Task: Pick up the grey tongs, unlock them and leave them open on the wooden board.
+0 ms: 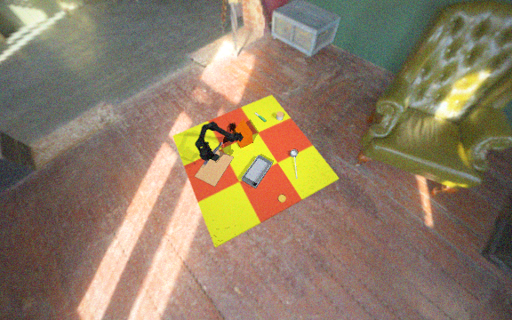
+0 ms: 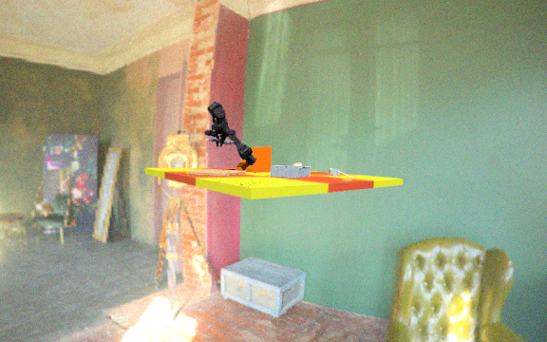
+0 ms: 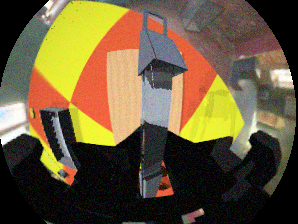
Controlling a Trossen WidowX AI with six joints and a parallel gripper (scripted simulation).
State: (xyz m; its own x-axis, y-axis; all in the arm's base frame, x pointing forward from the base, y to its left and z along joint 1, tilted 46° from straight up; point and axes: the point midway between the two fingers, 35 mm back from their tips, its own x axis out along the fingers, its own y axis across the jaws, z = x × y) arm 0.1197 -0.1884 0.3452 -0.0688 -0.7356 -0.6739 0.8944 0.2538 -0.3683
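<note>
The wooden board lies 1 cm to the right of my gripper tip and 15 cm below it. From my gripper tip the other things lie so: roasting tin (30 cm ahead, 32 cm to the left, 13 cm below).
</note>
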